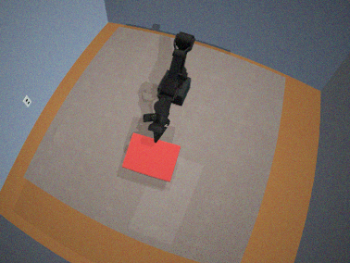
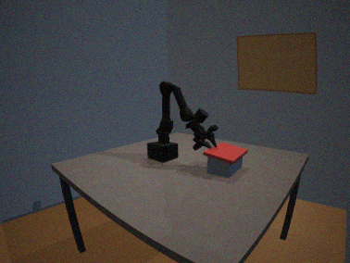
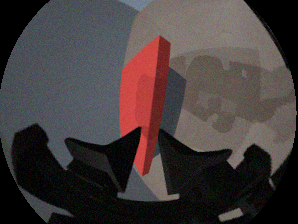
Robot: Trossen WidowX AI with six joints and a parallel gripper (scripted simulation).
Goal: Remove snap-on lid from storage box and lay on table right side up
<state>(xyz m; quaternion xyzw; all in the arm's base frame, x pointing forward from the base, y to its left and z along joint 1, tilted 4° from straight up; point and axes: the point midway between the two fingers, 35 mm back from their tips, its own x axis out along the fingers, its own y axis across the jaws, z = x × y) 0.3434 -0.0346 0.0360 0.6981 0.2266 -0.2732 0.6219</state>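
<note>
The red lid is 80 mm ahead of my gripper tip, 10 mm to the right of it and 10 mm below it. Also, from my gripper tip: storage box 70 mm ahead, 10 mm to the right, 60 mm below.
</note>
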